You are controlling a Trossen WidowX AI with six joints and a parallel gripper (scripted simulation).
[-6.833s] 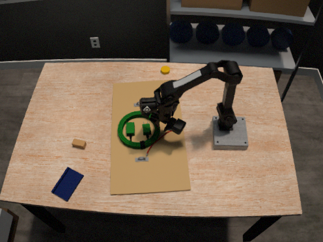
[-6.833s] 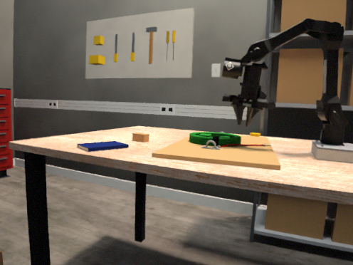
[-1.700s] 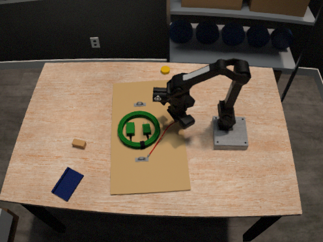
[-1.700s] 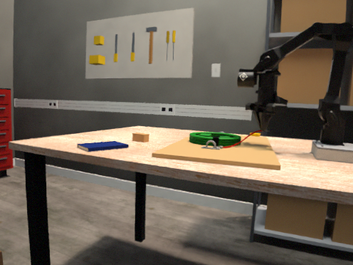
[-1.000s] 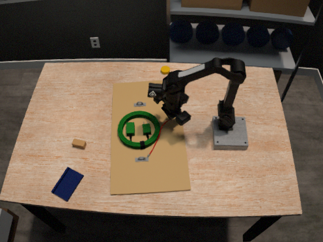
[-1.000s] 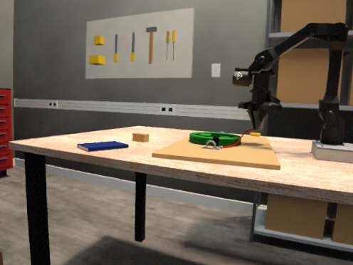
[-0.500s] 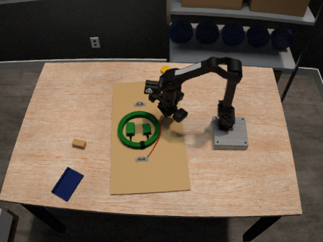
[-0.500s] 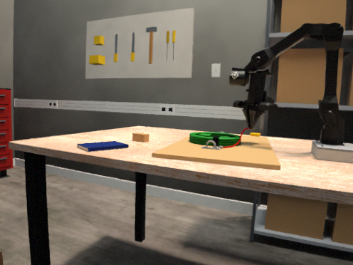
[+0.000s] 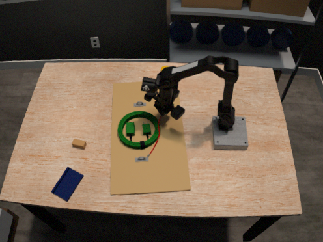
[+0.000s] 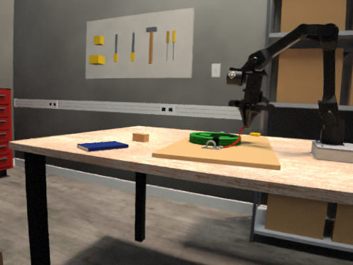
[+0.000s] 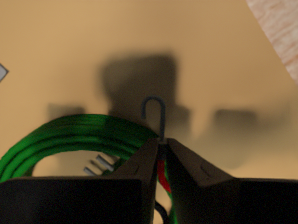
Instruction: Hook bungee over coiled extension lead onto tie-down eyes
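The coiled extension lead lies 110 mm ahead of my hand, 80 mm below it and 50 mm to the left of it. Also, from my hand: tan block: 390 mm ahead, 120 mm to the left, 90 mm below; yellow disc: 350 mm to the right, 100 mm below, 10 mm behind; blue book: 420 mm ahead, 320 mm to the left, 100 mm below.
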